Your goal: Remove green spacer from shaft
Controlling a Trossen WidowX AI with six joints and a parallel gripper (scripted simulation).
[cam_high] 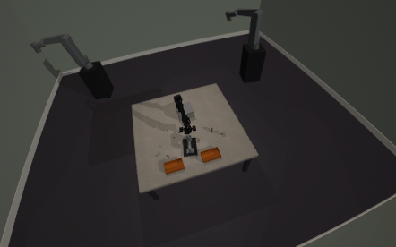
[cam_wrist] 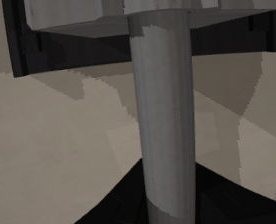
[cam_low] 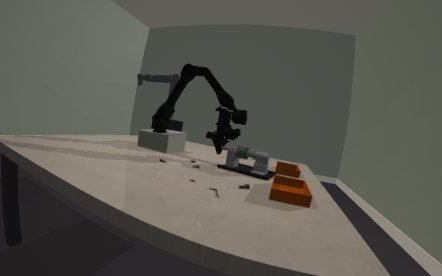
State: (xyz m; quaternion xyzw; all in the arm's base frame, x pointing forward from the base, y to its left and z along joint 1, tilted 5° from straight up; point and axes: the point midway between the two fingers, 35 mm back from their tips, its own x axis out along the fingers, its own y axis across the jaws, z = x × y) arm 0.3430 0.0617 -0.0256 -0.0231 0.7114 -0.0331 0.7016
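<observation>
The grey shaft is 7 cm ahead of my gripper tip and 3 cm above it. The rest, counted from my gripper tip: green spacer 14 cm ahead, 3 cm above.
</observation>
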